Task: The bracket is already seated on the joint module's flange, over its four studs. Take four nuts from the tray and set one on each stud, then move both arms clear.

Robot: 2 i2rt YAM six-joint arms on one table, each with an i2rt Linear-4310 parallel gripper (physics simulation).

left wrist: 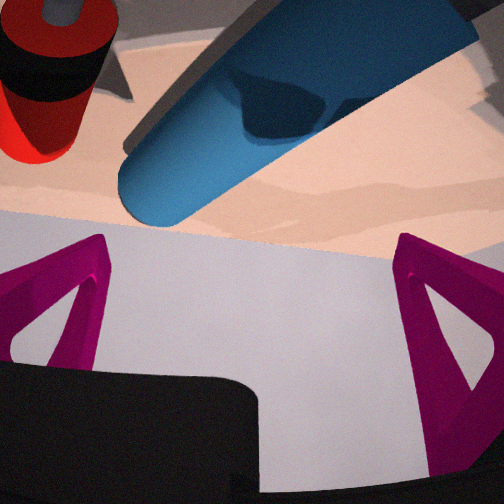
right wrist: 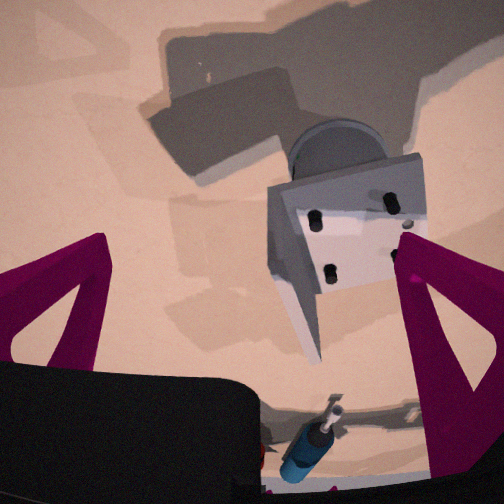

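Note:
In the right wrist view the grey bracket (right wrist: 355,225) sits on the round grey joint module (right wrist: 337,145). Three black studs stand bare through it (right wrist: 315,220), (right wrist: 391,202), (right wrist: 330,273). A fourth stud (right wrist: 395,255) is half hidden behind my right finger. My right gripper (right wrist: 250,245) is open and empty, above the table and left of the bracket. My left gripper (left wrist: 250,245) is open and empty over the edge between the tan table and a pale grey surface (left wrist: 250,340). No tray and no nuts show in either view.
In the left wrist view a long blue cylinder (left wrist: 260,105) lies slantwise ahead, with a red cylinder with a black band (left wrist: 50,80) at the top left. The right wrist view shows a small blue cylinder with a thin tip (right wrist: 307,447) at the bottom.

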